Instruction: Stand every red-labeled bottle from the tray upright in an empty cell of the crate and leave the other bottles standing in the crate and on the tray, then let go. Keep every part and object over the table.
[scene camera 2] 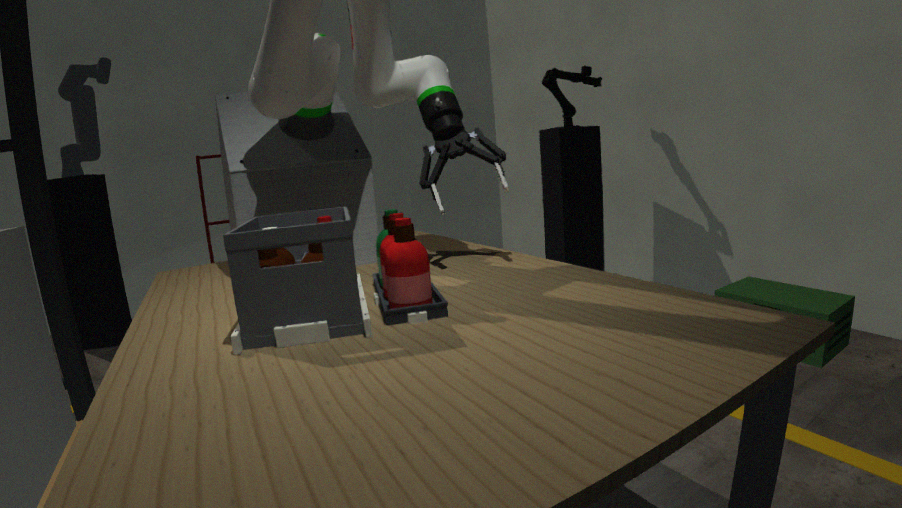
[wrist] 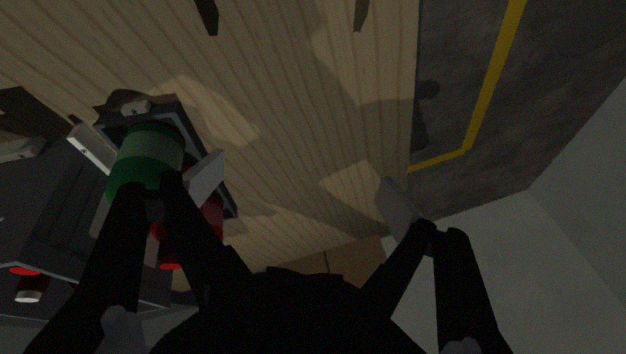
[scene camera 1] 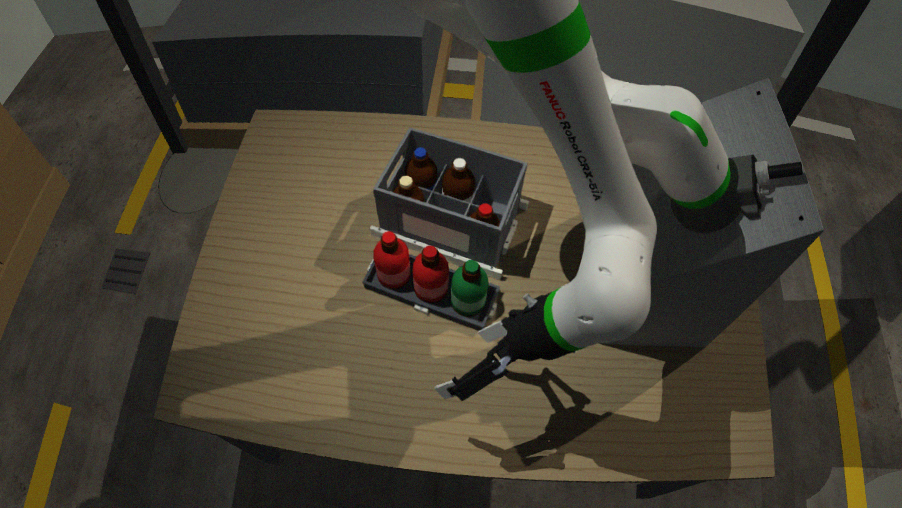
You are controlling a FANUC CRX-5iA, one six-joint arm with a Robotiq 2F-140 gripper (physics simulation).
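Pixels of known places: gripper, fingertip midpoint: (scene camera 2: 474, 200) (wrist: 303, 177) (scene camera 1: 462, 363); arm's base, link origin: (scene camera 2: 306, 124) (scene camera 1: 708, 196).
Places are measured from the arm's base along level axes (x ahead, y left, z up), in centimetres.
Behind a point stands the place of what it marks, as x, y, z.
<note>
My gripper (scene camera 1: 468, 360) @(32.9, 35.5, -22.6) (scene camera 2: 473, 194) @(32.9, 35.5, -22.6) (wrist: 303, 177) @(32.9, 35.5, -22.6) is open and empty, in the air above the table and to the side of the tray. The dark tray (scene camera 1: 403, 301) @(50.9, 21.9, -37.5) (scene camera 2: 439, 310) @(60.4, 20.3, -37.0) holds a row of upright bottles: a red-labeled bottle (scene camera 1: 391, 261) @(54.0, 19.0, -26.8) at the left end in scene camera 1, a second red-labeled bottle (scene camera 1: 431, 275) @(45.4, 19.1, -26.8) in the middle, and a green bottle (scene camera 1: 468, 291) @(37.5, 19.6, -27.1) (wrist: 150, 155) @(35.2, 18.8, -31.4) at the right end. The grey crate (scene camera 1: 391, 205) @(58.8, 7.8, -24.8) (scene camera 2: 293, 302) @(62.6, -2.0, -31.9) holds bottles with a blue cap (scene camera 1: 420, 153) @(57.7, -5.2, -21.9), a white cap (scene camera 1: 459, 164) @(48.7, -5.4, -21.9), a cream cap (scene camera 1: 405, 182) @(57.5, 3.2, -21.9) and a red cap (scene camera 1: 484, 210) @(40.0, 4.0, -21.9).
White blocks line the crate's foot, and a long white strip (scene camera 1: 441, 253) @(45.3, 13.9, -26.8) lies between crate and tray. The wooden table (scene camera 1: 265, 265) @(84.8, 25.4, -38.3) (scene camera 2: 504, 391) @(87.9, 21.2, -38.3) carries them. The robot's grey pedestal (scene camera 1: 681, 283) @(0.4, 14.0, -8.6) stands at the right in scene camera 1.
</note>
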